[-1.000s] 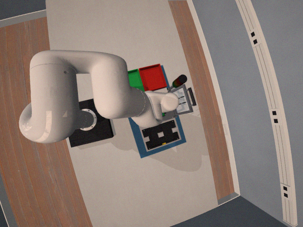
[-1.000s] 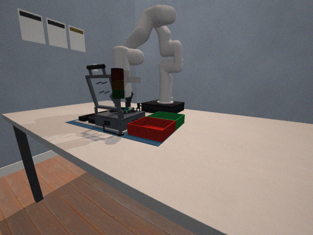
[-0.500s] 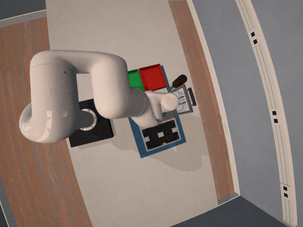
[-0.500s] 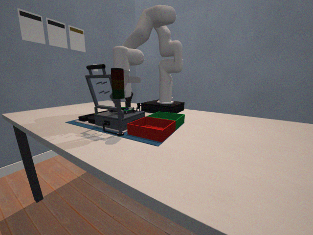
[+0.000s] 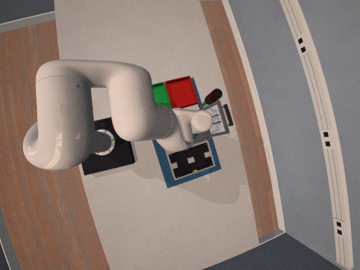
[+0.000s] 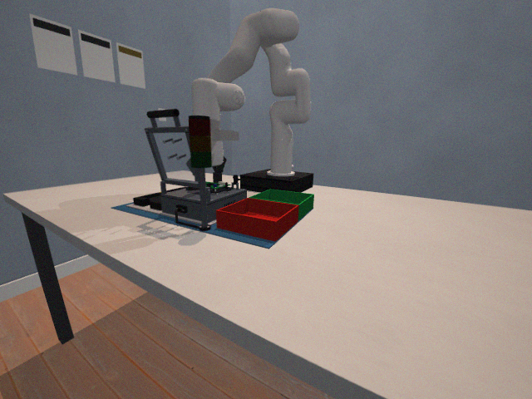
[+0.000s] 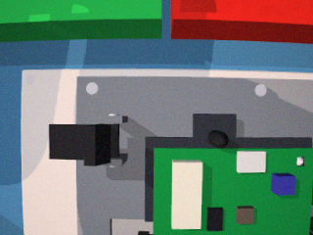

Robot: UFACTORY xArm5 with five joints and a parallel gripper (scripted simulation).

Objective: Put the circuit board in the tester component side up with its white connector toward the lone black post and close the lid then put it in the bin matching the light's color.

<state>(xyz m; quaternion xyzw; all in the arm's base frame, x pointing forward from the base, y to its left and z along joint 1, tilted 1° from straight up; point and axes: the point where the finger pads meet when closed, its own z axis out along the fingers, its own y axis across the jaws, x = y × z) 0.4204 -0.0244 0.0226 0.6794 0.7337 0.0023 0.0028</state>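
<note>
My hand is right at the green circuit board. Also, from my hand: black block: 70 mm behind, 50 mm to the left, 10 mm above; then red bin: 30 mm ahead, 200 mm to the left, 70 mm below; then green bin: 120 mm behind, 190 mm to the left, 70 mm below.
</note>
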